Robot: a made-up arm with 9 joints. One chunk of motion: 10 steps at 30 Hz.
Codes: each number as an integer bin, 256 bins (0 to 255) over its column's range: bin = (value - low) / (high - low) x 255, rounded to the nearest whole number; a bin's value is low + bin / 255 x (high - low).
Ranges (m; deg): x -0.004..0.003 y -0.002..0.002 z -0.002..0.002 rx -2..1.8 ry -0.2..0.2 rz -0.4..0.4
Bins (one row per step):
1: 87 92 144 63 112 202
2: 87 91 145 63 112 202
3: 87 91 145 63 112 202
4: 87 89 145 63 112 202
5: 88 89 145 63 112 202
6: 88 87 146 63 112 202
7: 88 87 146 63 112 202
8: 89 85 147 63 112 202
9: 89 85 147 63 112 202
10: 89 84 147 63 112 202
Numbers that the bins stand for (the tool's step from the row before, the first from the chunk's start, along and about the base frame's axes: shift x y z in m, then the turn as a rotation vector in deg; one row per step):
1: -0.00161 -0.00056 0.00026 -1.061 -0.024 0.234
2: -0.00161 -0.00057 0.00027 -1.061 -0.024 0.234
3: -0.00161 -0.00057 0.00027 -1.061 -0.024 0.234
4: -0.00161 -0.00060 0.00027 -1.061 -0.024 0.234
5: -0.00158 -0.00060 0.00027 -1.061 -0.024 0.234
6: -0.00158 -0.00064 0.00029 -1.061 -0.024 0.234
7: -0.00158 -0.00064 0.00029 -1.061 -0.024 0.234
8: -0.00156 -0.00067 0.00031 -1.061 -0.024 0.234
9: -0.00156 -0.00067 0.00031 -1.061 -0.024 0.234
10: -0.00156 -0.00068 0.00031 -1.061 -0.024 0.234

